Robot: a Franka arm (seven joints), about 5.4 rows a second.
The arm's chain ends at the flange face. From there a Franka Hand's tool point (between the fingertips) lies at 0.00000 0.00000 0.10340 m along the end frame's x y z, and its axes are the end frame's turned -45 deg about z.
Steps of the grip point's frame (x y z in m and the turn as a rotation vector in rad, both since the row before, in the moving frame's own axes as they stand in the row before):
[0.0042, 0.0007, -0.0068, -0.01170, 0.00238, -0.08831]
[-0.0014, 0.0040, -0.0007, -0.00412, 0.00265, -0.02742]
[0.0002, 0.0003, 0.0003, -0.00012, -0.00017, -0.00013]
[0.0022, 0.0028, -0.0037, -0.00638, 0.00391, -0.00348]
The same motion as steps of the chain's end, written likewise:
[0.0024, -0.0031, -0.0068, -0.00659, 0.00996, -0.08831]
[0.0013, 0.0037, -0.0007, -0.00104, 0.00479, -0.02742]
[0.0004, 0.0000, 0.0003, -0.00021, -0.00004, -0.00013]
[0.0028, 0.0002, -0.0037, -0.00175, 0.00728, -0.00348]

